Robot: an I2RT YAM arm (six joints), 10 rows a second.
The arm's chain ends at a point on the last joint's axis. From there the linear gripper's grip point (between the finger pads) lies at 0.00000 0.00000 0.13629 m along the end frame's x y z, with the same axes.
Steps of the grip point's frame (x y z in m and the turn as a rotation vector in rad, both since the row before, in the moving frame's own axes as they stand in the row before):
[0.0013, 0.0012, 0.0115, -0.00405, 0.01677, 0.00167]
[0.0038, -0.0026, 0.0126, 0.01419, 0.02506, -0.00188]
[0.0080, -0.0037, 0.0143, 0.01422, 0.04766, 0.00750]
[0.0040, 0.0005, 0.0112, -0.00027, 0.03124, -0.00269]
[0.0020, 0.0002, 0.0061, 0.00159, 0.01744, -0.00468]
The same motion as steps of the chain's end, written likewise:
[-0.0010, 0.0006, 0.0115, -0.00405, 0.01677, 0.00167]
[0.0004, -0.0007, 0.0127, 0.01419, 0.02506, -0.00188]
[0.0015, -0.0018, 0.0145, 0.01422, 0.04766, 0.00750]
[-0.0003, 0.0005, 0.0113, -0.00027, 0.03124, -0.00269]
[-0.0004, 0.0004, 0.0061, 0.00159, 0.01744, -0.00468]

